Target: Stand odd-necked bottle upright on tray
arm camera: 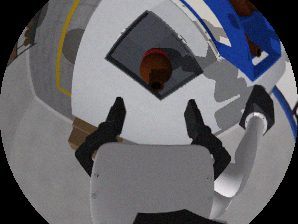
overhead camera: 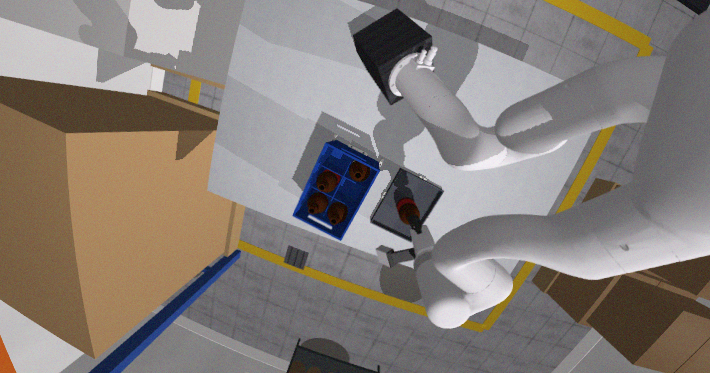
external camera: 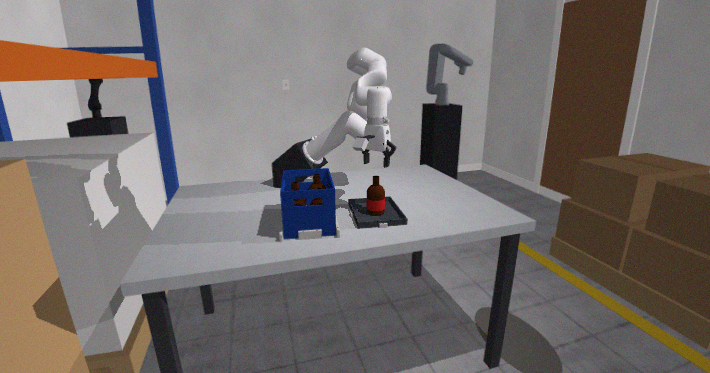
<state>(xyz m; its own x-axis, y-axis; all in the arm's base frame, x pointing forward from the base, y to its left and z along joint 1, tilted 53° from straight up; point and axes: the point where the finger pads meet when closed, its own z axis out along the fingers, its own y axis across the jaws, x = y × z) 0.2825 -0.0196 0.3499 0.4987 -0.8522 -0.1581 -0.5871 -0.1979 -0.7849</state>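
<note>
The glass bottle is 13 cm below my hand. Round my hand: blue crate 27 cm to the right, 13 cm below, 1 cm ahead; then dark tray 20 cm below.
</note>
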